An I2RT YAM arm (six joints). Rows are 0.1 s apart.
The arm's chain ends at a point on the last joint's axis. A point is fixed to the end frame.
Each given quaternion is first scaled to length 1.
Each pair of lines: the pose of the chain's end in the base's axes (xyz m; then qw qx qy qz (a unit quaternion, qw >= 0)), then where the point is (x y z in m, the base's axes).
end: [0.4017, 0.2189, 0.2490, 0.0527, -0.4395, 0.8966, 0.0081]
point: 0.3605 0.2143 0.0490
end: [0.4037, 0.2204, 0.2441, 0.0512, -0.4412, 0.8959, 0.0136]
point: 0.3611 0.2173 0.0444
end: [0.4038, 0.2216, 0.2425, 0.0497, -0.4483, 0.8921, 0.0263]
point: 0.3585 0.2219 0.0433
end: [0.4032, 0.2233, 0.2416, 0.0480, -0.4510, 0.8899, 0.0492]
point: 0.3533 0.2309 0.0437
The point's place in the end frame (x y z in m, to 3 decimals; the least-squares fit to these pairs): 0.049 0.036 0.195
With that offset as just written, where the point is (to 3 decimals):
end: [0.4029, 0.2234, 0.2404, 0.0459, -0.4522, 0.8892, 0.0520]
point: 0.352 0.231 0.043
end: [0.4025, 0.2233, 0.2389, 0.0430, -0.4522, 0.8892, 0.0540]
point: 0.350 0.231 0.042
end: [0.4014, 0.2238, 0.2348, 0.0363, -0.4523, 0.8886, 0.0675]
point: 0.344 0.235 0.039
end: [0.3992, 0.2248, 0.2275, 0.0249, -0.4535, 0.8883, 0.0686]
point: 0.338 0.235 0.033
